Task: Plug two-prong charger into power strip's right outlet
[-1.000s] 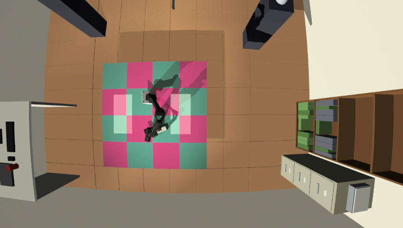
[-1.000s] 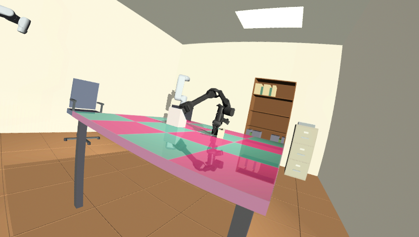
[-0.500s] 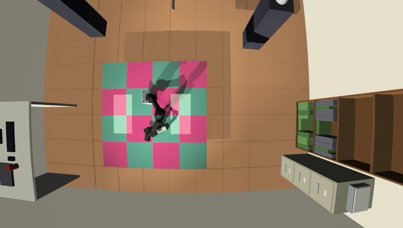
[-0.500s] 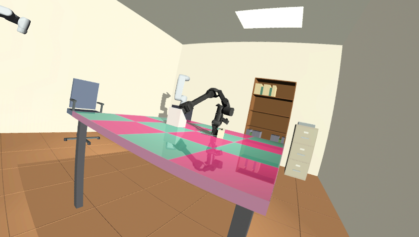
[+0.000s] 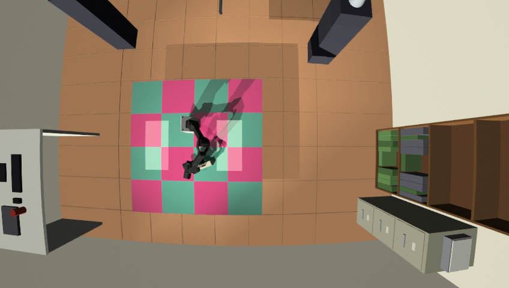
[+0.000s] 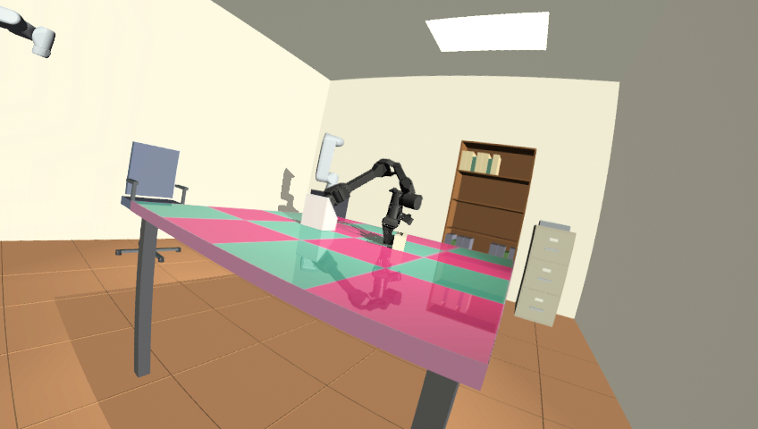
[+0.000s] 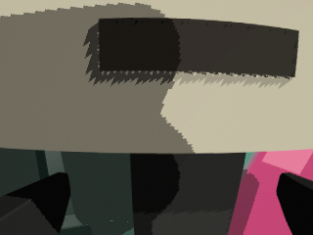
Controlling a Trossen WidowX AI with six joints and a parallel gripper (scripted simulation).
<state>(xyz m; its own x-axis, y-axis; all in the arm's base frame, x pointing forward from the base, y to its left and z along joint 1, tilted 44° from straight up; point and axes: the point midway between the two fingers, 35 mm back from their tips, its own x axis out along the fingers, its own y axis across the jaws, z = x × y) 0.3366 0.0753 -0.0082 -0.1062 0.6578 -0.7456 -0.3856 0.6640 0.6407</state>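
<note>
Right now my gripper tip is 2 cm short of the black two-prong charger, 1 cm to the right of it and 1 cm below it.
</note>
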